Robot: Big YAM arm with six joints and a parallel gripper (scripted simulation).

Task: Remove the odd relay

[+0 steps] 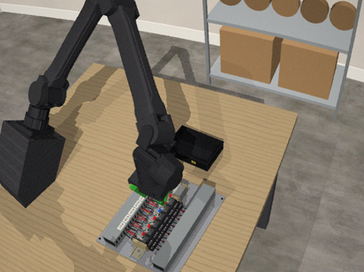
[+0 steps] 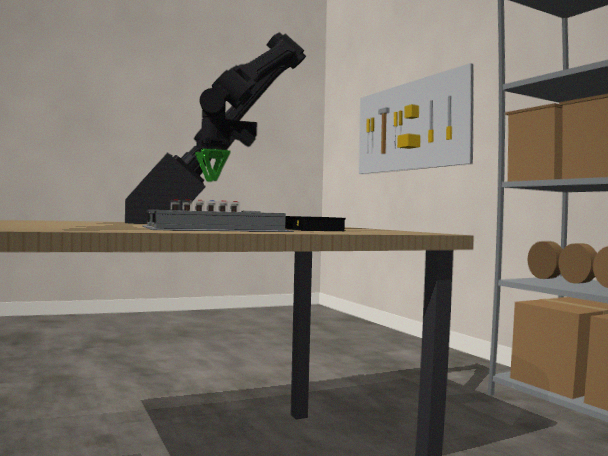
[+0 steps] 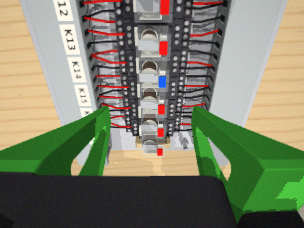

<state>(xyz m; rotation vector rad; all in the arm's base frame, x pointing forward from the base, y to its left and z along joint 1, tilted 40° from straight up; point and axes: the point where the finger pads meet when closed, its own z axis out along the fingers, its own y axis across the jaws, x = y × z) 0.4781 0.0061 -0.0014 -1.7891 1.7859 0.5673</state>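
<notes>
The grey relay is 80 mm below my hand. Also, from my hand: black tray 290 mm to the left, 110 mm below, 50 mm behind.
</notes>
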